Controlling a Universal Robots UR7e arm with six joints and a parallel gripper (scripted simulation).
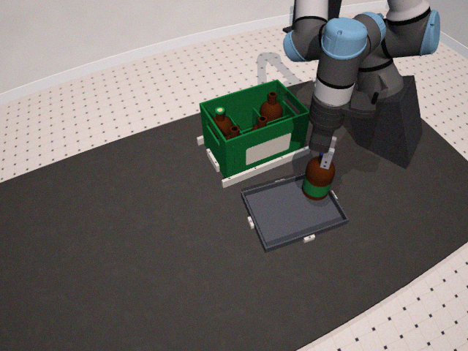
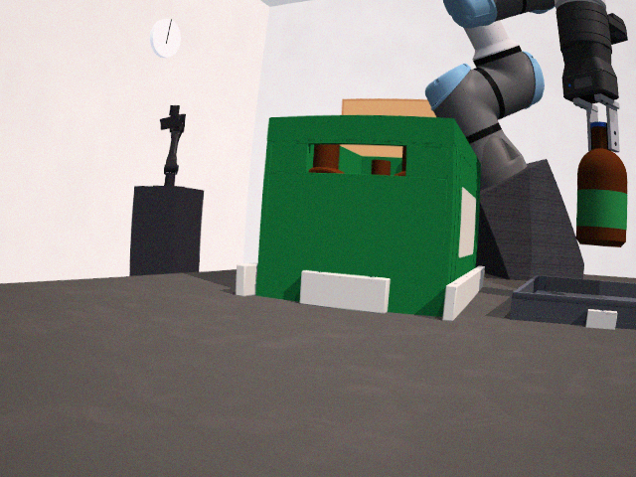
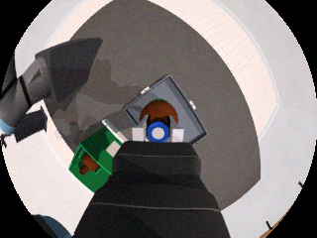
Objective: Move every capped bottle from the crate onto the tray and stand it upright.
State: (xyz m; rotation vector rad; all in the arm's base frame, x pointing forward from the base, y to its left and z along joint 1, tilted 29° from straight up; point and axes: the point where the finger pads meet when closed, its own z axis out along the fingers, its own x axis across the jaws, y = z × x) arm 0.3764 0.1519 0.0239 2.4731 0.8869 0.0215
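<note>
Right now the blue-capped bottle is 60 mm below my hand. Round my hand: crate (10 mm ahead, 280 mm to the right, 130 mm below); grey tray (50 mm ahead, 20 mm to the right, 200 mm below); open bottle (90 mm behind, 310 mm to the right, 120 mm below).
</note>
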